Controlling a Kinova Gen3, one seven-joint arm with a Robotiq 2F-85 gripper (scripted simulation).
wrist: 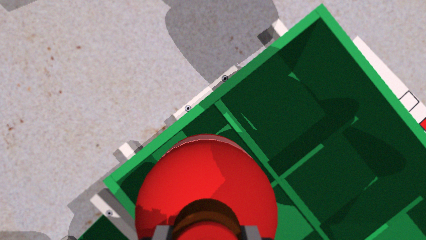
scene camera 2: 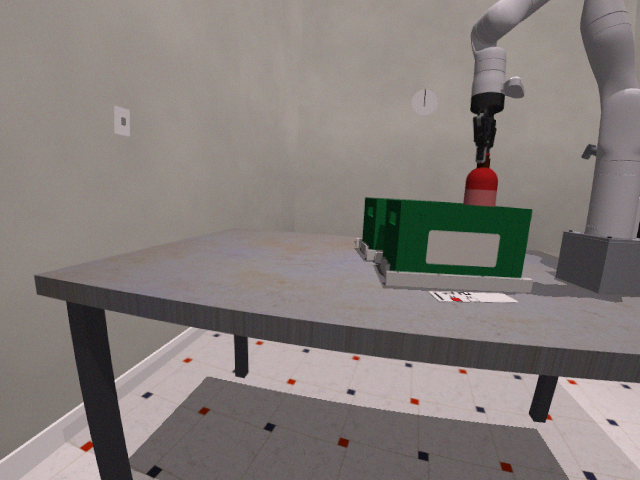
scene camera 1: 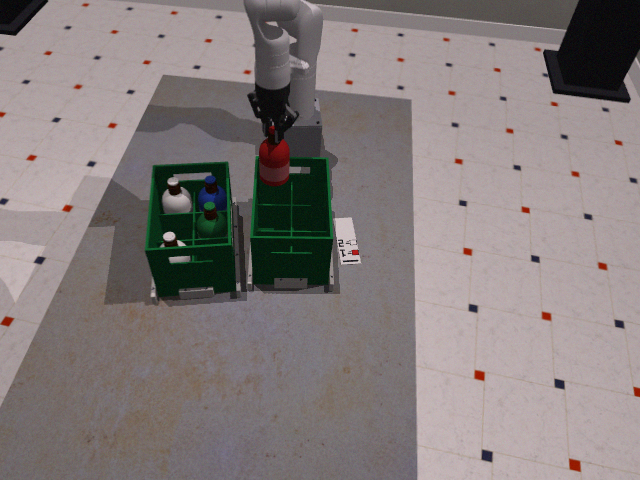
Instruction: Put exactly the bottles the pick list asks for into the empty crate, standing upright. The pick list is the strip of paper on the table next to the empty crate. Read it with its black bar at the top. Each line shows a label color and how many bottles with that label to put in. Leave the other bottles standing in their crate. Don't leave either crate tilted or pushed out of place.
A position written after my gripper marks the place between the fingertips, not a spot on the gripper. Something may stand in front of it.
I see my gripper (scene camera 1: 273,138), a red-label bottle (scene camera 1: 274,158), a green crate (scene camera 1: 302,248), a green crate (scene camera 1: 202,271), a green bottle (scene camera 1: 211,224) and a pick list (scene camera 2: 478,297).
The red-label bottle also shows in the wrist view (wrist: 205,179) and in scene camera 2 (scene camera 2: 481,184). My gripper shows as well in scene camera 2 (scene camera 2: 481,163). The wrist view misses the green bottle: it is out of frame.
